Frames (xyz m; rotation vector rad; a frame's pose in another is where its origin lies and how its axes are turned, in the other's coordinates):
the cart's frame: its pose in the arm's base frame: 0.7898 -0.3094 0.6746 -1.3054 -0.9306 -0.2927
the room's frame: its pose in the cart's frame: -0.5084 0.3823 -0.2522 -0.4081 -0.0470 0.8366
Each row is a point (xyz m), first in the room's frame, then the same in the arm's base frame.
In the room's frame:
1: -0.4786 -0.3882 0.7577
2: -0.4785 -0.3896 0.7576
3: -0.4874 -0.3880 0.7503
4: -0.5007 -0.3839 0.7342
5: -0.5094 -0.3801 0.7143
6: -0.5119 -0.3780 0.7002
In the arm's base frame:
1: 0.1178 0.0777 0.1119
2: 0.1178 0.0782 0.1132
3: 0.1116 0.0685 0.1148
4: 0.1040 0.0488 0.1176
5: 0.1018 0.0274 0.1221
6: 0.1037 0.0135 0.1258

